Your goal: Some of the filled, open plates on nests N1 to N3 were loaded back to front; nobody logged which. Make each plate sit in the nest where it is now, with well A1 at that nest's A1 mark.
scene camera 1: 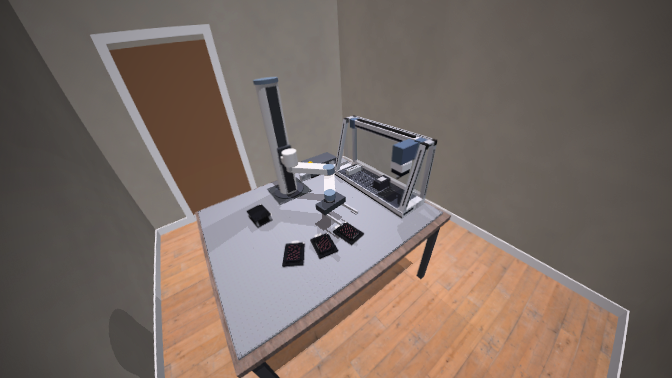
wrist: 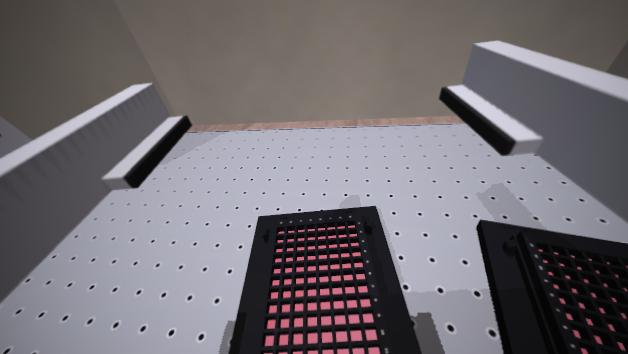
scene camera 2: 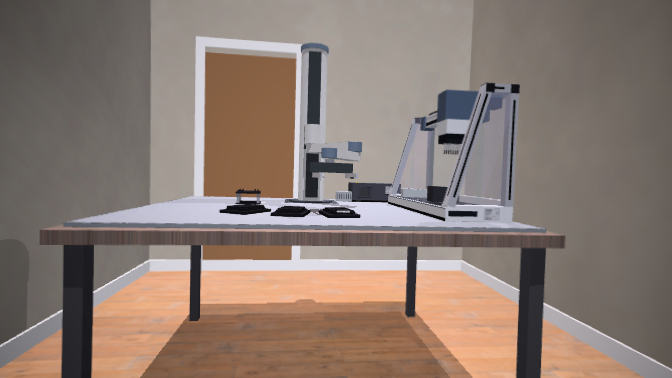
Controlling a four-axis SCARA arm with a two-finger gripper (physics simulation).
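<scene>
Three black plates with pink-filled wells sit in black nests: a left plate (scene camera 1: pixel 293 254) (scene camera 2: pixel 245 209), a middle plate (scene camera 1: pixel 324 245) (scene camera 2: pixel 290 211) (wrist: pixel 590 290) and a right plate (scene camera 1: pixel 348 233) (scene camera 2: pixel 339 212) (wrist: pixel 320 295). Nest numbers are unreadable. My gripper (scene camera 1: pixel 351 218) (scene camera 2: pixel 336 176) (wrist: pixel 308 89) is open and empty, raised above the table on the arm's side of the right plate. In the wrist view, the right plate's tiny pale marks run along its far and right edges; the middle plate's run along its left edge. The right plate's white label faces scene camera 2. A1 marks cannot be read.
A black raised stand (scene camera 1: pixel 259 215) (scene camera 2: pixel 248 192) is left of the arm's column (scene camera 1: pixel 274 135) (scene camera 2: pixel 314 90). A framed machine with slanted posts (scene camera 1: pixel 415 175) (scene camera 2: pixel 467 145) stands at the right, with a dark box (scene camera 1: pixel 325 159) (scene camera 2: pixel 367 191) behind. The middle plate's nest is close beside the right one.
</scene>
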